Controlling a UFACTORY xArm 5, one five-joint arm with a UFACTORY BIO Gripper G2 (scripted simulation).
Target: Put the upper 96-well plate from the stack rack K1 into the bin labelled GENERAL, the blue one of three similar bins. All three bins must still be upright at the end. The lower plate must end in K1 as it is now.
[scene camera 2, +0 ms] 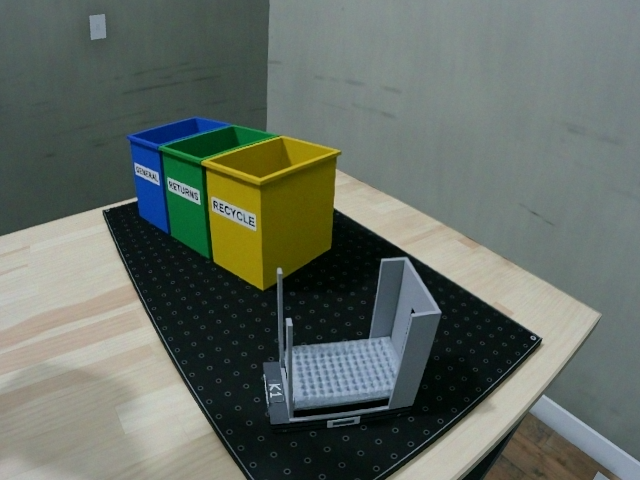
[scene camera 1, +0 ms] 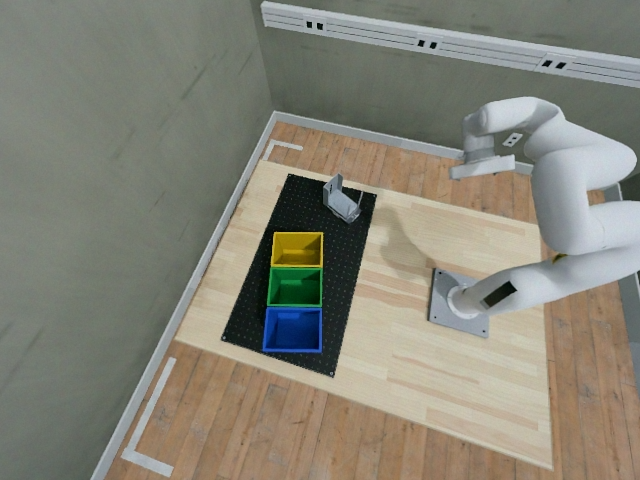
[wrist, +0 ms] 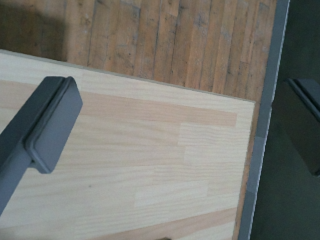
In view: a green returns bin (scene camera 2: 185, 178), a yellow recycle bin (scene camera 2: 284, 220), a blue general bin (scene camera 2: 148, 169) and a clear 96-well plate (scene camera 2: 333, 374).
The green returns bin shows as well in scene camera 1 (scene camera 1: 288, 287). The yellow recycle bin is seen too in scene camera 1 (scene camera 1: 290, 249). The blue general bin is seen too in scene camera 1 (scene camera 1: 287, 329). The wrist view misses the green returns bin: it is out of frame. The wrist view misses the yellow recycle bin: it is out of frame.
